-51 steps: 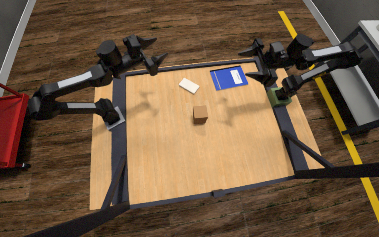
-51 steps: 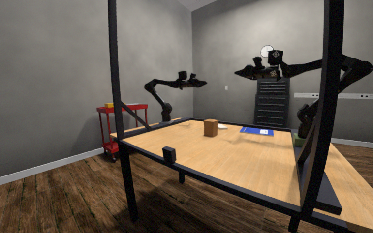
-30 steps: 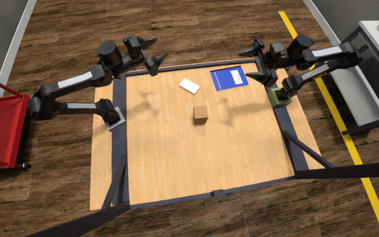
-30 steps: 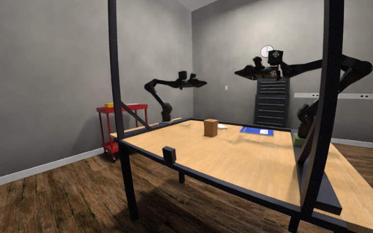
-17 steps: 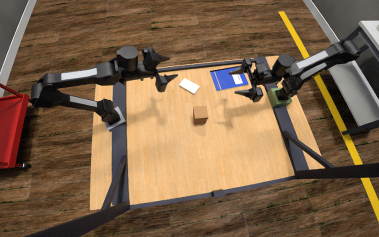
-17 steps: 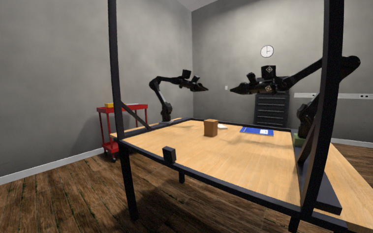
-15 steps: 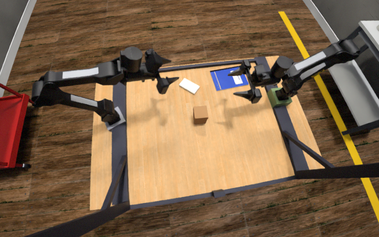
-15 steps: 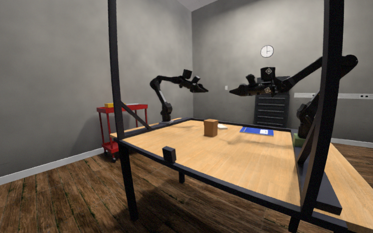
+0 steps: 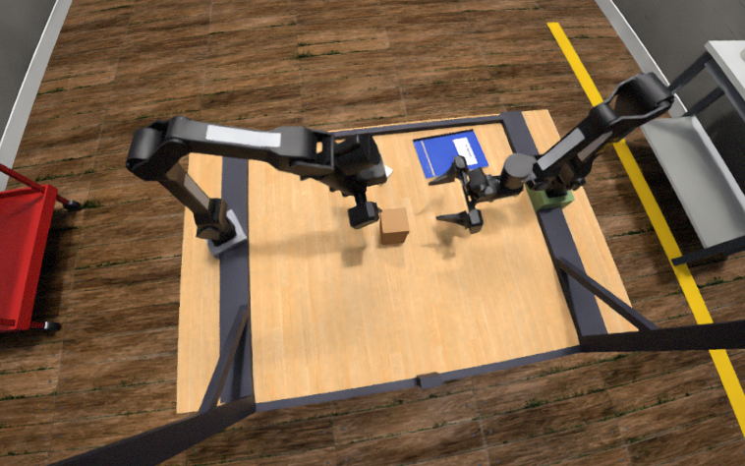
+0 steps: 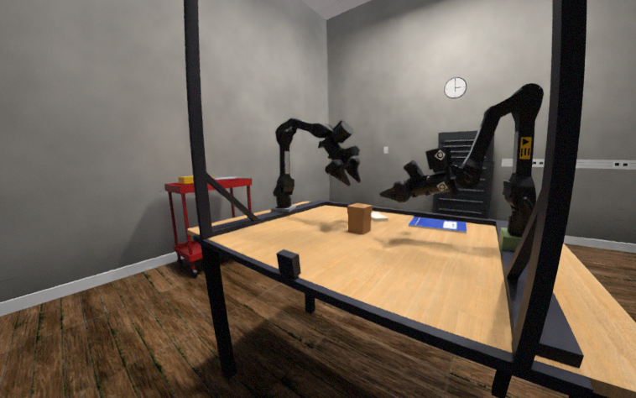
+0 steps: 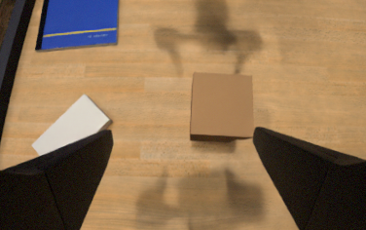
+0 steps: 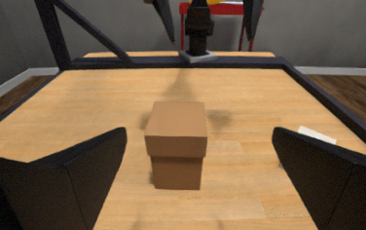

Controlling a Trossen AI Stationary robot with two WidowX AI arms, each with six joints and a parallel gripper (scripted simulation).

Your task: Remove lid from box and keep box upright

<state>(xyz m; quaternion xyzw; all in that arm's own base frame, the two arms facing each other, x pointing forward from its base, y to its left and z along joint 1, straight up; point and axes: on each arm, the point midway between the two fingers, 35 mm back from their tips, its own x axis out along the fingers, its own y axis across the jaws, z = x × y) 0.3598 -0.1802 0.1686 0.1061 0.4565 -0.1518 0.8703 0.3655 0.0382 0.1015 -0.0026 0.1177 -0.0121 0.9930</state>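
Right now the brown box is 120 mm to the left of my right hand, 110 mm below it and 20 mm behind it. Round my right hand: white block: 200 mm ahead, 150 mm to the left, 150 mm below; lid: 120 mm to the left, 80 mm below, 20 mm behind.
The lid is 4 cm behind my left hand, 6 cm to the right of it and 12 cm below it. Also, from my left hand: white block 17 cm ahead, 4 cm to the right, 19 cm below; then brown box 4 cm behind, 6 cm to the right, 15 cm below.
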